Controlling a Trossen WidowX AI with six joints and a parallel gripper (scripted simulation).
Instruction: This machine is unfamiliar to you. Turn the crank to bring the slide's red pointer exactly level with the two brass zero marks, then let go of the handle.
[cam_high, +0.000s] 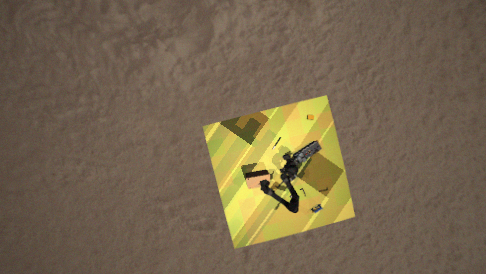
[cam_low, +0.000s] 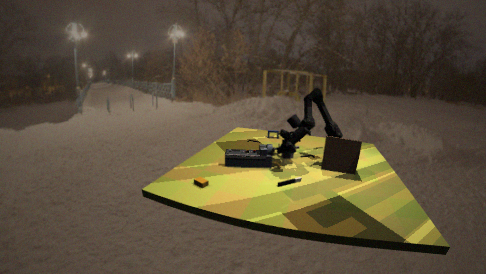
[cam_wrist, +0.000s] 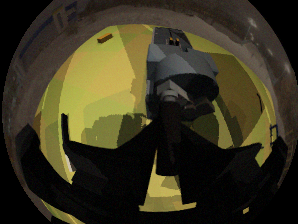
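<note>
My gripper tip is now 130 mm short of the red pointer. Round my gripper tip: black stick: 180 mm to the left, 90 mm behind, 70 mm below; then crank handle: 20 mm behind, 20 mm above; then grey block: 170 mm to the right, 60 mm behind, 50 mm below.
</note>
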